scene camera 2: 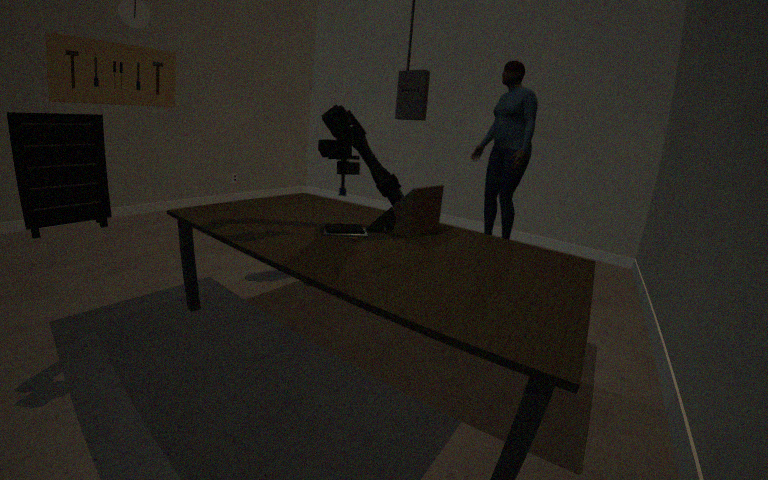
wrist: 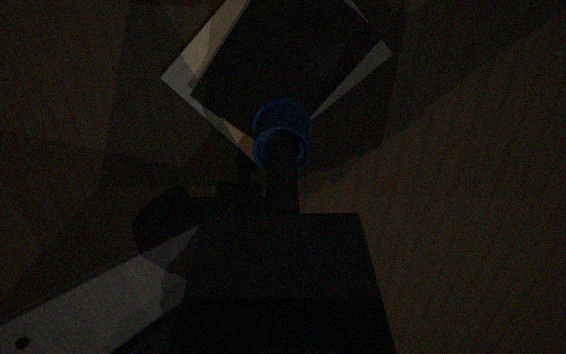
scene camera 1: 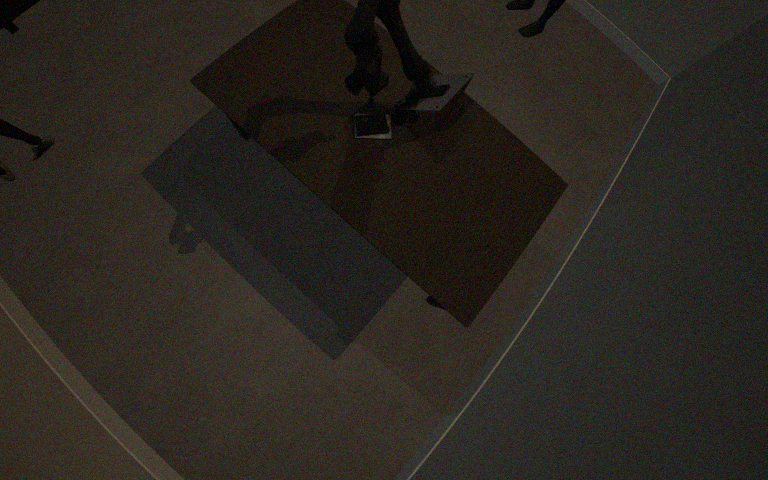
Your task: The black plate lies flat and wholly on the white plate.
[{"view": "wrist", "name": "my suction cup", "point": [280, 113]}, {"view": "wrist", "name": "black plate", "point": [306, 57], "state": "on a white plate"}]
